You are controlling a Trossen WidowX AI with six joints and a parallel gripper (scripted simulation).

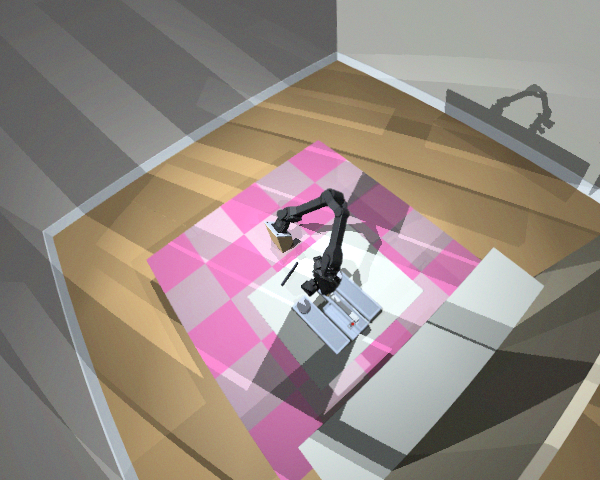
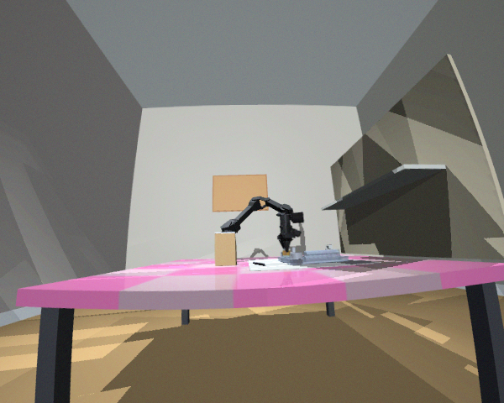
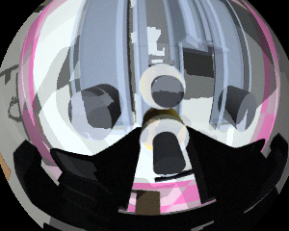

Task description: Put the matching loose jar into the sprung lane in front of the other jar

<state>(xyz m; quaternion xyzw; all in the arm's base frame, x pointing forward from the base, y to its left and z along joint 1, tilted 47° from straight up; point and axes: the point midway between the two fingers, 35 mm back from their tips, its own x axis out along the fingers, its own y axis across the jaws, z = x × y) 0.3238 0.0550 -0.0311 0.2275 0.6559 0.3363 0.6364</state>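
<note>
The grey lane fixture lies 15 cm ahead of my gripper tip and 3 cm below it. Also, from my gripper tip: wall shelf (51 cm ahead, 31 cm above, 7 cm to the left); then thin black rod (15 cm behind, 9 cm to the right, 5 cm below); then red mark (23 cm ahead, 2 cm above).
</note>
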